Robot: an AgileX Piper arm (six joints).
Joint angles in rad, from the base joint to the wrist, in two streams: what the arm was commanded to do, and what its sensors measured. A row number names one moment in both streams.
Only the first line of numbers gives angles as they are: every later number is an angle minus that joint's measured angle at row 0.
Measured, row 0: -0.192, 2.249, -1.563, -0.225, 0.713, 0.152
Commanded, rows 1 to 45: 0.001, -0.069, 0.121, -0.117, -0.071, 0.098; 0.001, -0.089, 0.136, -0.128, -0.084, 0.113; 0.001, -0.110, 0.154, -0.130, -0.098, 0.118; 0.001, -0.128, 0.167, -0.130, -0.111, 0.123; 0.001, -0.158, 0.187, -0.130, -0.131, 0.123; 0.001, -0.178, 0.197, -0.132, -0.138, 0.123; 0.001, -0.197, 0.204, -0.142, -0.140, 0.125; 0.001, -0.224, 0.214, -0.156, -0.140, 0.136; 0.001, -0.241, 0.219, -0.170, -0.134, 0.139; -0.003, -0.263, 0.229, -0.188, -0.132, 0.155; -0.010, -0.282, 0.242, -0.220, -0.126, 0.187; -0.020, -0.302, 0.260, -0.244, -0.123, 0.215; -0.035, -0.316, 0.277, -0.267, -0.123, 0.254; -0.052, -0.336, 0.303, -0.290, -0.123, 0.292; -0.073, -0.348, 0.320, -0.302, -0.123, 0.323; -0.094, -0.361, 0.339, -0.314, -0.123, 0.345; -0.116, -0.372, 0.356, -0.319, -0.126, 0.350; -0.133, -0.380, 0.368, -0.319, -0.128, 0.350; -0.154, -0.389, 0.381, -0.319, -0.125, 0.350; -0.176, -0.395, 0.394, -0.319, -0.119, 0.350; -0.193, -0.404, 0.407, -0.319, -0.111, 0.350; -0.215, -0.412, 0.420, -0.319, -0.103, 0.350; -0.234, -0.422, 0.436, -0.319, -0.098, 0.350; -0.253, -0.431, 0.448, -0.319, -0.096, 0.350; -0.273, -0.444, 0.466, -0.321, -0.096, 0.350; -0.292, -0.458, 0.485, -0.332, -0.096, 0.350; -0.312, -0.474, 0.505, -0.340, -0.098, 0.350; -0.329, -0.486, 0.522, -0.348, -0.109, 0.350; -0.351, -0.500, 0.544, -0.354, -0.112, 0.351; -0.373, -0.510, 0.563, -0.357, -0.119, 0.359; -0.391, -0.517, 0.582, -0.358, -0.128, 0.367; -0.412, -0.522, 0.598, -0.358, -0.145, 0.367; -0.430, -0.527, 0.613, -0.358, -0.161, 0.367; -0.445, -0.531, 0.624, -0.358, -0.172, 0.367; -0.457, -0.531, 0.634, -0.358, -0.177, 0.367; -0.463, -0.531, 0.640, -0.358, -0.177, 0.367; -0.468, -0.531, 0.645, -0.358, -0.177, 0.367; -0.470, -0.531, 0.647, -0.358, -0.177, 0.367; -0.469, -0.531, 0.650, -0.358, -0.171, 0.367; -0.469, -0.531, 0.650, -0.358, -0.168, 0.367; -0.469, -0.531, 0.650, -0.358, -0.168, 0.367; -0.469, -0.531, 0.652, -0.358, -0.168, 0.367; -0.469, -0.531, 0.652, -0.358, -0.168, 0.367; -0.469, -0.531, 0.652, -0.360, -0.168, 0.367; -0.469, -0.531, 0.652, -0.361, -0.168, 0.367
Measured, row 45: -0.464, -0.519, 0.647, -0.351, -0.160, 0.364
